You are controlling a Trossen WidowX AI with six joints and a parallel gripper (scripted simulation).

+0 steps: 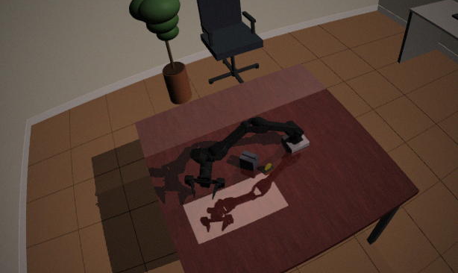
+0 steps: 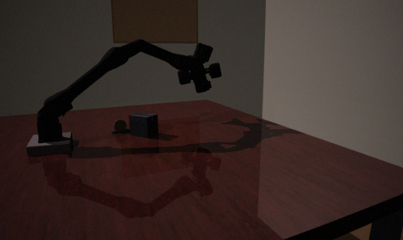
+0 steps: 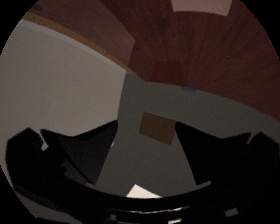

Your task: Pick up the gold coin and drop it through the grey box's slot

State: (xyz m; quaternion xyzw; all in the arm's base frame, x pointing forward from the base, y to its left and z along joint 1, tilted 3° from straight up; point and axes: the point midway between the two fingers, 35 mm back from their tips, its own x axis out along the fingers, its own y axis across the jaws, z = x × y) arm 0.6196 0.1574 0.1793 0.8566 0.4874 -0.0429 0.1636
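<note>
Right now the gold coin is 400 mm behind my gripper tip, 100 mm to the right of it and 160 mm below it.
</note>
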